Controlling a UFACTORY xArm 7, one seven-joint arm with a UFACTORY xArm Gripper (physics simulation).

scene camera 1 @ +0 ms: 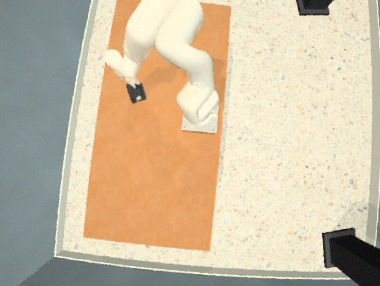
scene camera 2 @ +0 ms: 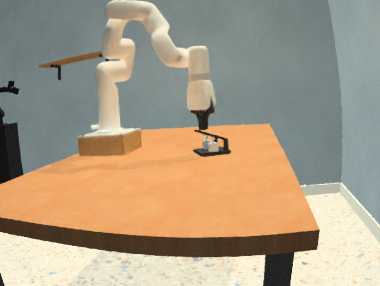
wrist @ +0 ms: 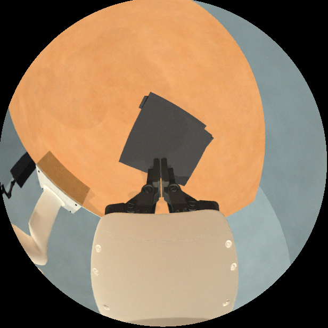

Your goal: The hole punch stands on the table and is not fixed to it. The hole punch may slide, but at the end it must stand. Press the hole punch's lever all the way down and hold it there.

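Seen in the pictures: gripper, fingertip midpoint: [scene camera 1: 136, 87] [scene camera 2: 203, 129]; arm's base, link origin: [scene camera 2: 110, 132].
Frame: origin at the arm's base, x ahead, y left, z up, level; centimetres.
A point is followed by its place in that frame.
Observation:
The black hole punch [scene camera 1: 138, 95] @(z -0.9, x 38.5, y -17.0 cm) [scene camera 2: 212, 152] @(z -7.2, x 41.3, y -27.7 cm) stands upright on the table, with pale parts between its base and lever. Its lever [scene camera 2: 212, 135] @(z -1.4, x 41.7, y -27.1 cm) [wrist: 162, 131] is raised, sloping up from the hinge post at the right to its free end at the left in the second scene view. My gripper [scene camera 2: 203, 128] @(z 0.3, x 39.1, y -22.1 cm) [wrist: 160, 166] is shut and empty, pointing down. Its fingertips are just above the lever near the free end; a small gap seems to show, but contact is hard to judge. In the wrist view the fingertips overlap the lever plate's near part.
The orange table [scene camera 1: 150, 185] @(z -8.4, x 37.5, y 42.7 cm) [scene camera 2: 165, 195] @(z -8.3, x 27.5, y -73.1 cm) [wrist: 90, 65] carries the arm's base block [scene camera 2: 102, 144] @(z -3.7, x -1.2, y -11.9 cm) [wrist: 62, 177], to the left of the hole punch in the second scene view. A table edge lies behind the hole punch there. Black posts stand away from the table in the first scene view.

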